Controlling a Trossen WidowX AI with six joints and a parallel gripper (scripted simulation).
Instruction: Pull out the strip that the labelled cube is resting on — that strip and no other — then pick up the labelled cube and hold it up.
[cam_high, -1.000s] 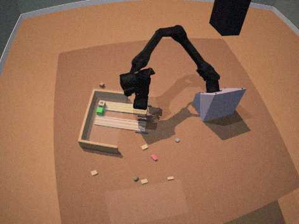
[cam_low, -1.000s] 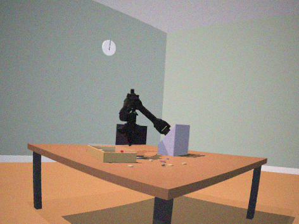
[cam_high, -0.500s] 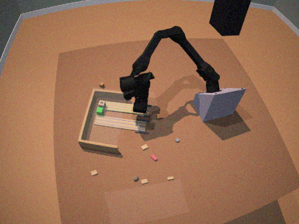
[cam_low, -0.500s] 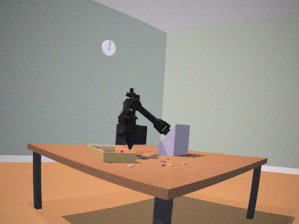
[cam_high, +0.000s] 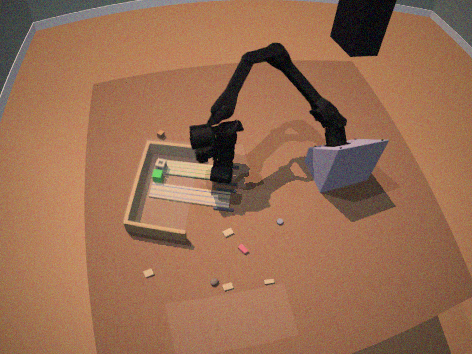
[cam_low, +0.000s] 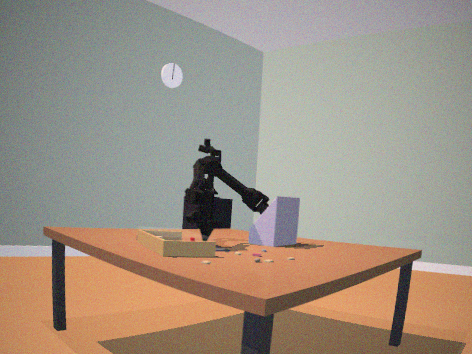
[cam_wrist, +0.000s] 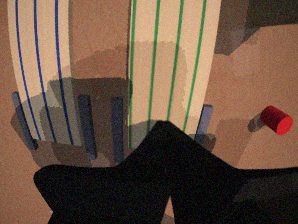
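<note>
My gripper tip is 190 mm short of the labelled cube, 80 mm to the left of it and 10 mm below it. Also, from my gripper tip: pink block 30 mm ahead, 270 mm to the left, 10 mm below; red cylinder 30 mm behind, 100 mm to the right.
</note>
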